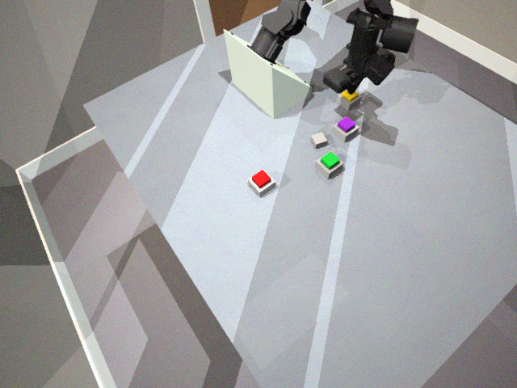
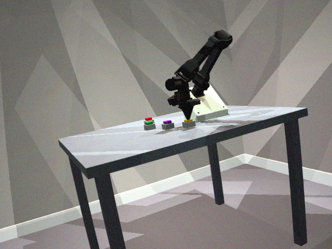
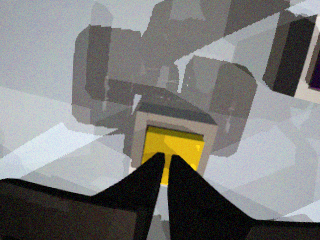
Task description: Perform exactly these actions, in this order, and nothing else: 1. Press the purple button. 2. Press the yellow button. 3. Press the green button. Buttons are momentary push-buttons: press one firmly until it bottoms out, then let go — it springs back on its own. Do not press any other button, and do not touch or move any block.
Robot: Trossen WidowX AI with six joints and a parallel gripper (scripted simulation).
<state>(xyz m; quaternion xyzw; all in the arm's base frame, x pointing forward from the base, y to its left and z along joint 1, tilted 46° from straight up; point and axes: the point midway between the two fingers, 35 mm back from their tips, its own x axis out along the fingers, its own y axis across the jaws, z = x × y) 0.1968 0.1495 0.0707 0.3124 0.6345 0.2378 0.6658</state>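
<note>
Now: gripper tip 10 mm above the yellow button. From my gripper tip the other things lie so: purple button: 60 mm ahead, 100 mm to the right; green button: 110 mm ahead, 210 mm to the right; small block: 40 mm ahead, 170 mm to the right, 20 mm below.
</note>
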